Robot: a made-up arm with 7 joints. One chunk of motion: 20 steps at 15 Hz.
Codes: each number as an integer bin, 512 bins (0 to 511) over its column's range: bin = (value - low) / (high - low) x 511, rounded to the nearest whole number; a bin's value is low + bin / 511 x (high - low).
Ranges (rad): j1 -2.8..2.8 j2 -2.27..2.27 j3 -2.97..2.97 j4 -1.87..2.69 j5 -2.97..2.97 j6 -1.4..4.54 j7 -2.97..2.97
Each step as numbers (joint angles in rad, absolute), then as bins.
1 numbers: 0.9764 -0.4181 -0.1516 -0.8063 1.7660 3.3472 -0.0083
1 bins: 345 208 242 119 407 408 255
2 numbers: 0.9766 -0.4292 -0.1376 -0.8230 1.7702 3.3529 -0.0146
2 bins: 345 207 244 117 408 409 254
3 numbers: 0.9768 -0.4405 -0.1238 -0.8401 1.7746 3.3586 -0.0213
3 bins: 345 206 245 115 408 409 254
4 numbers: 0.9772 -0.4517 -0.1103 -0.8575 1.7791 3.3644 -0.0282
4 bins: 345 205 246 113 409 410 253
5 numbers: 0.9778 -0.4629 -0.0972 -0.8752 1.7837 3.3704 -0.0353
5 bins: 345 203 247 111 409 410 252
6 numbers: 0.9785 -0.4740 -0.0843 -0.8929 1.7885 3.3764 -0.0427
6 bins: 345 202 248 109 409 411 252
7 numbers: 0.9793 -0.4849 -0.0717 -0.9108 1.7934 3.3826 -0.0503
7 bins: 345 201 249 107 410 411 251
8 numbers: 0.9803 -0.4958 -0.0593 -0.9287 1.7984 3.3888 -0.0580
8 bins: 345 200 250 105 410 412 251
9 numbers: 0.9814 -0.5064 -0.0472 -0.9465 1.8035 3.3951 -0.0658
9 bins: 345 199 251 103 411 413 250
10 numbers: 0.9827 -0.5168 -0.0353 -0.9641 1.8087 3.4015 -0.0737
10 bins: 345 197 252 102 411 413 249
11 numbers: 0.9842 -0.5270 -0.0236 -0.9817 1.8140 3.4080 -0.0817
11 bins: 345 196 253 100 412 414 248
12 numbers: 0.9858 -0.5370 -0.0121 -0.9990 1.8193 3.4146 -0.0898
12 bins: 345 195 254 98 412 414 248
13 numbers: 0.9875 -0.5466 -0.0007 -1.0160 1.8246 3.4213 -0.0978
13 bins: 346 194 255 96 412 415 247
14 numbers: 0.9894 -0.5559 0.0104 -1.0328 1.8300 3.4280 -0.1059
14 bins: 346 193 256 94 413 415 246
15 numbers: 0.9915 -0.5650 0.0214 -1.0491 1.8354 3.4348 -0.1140
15 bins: 346 192 257 92 413 416 246
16 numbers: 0.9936 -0.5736 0.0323 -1.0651 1.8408 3.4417 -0.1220
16 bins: 346 191 258 90 414 417 245
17 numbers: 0.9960 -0.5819 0.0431 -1.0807 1.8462 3.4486 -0.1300
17 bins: 346 190 259 88 414 417 244
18 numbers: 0.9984 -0.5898 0.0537 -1.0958 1.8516 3.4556 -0.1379
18 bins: 347 189 260 87 415 418 244
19 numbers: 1.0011 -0.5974 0.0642 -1.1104 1.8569 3.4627 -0.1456
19 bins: 347 188 261 85 415 418 243
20 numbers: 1.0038 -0.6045 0.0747 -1.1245 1.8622 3.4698 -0.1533
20 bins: 347 187 262 84 416 419 242
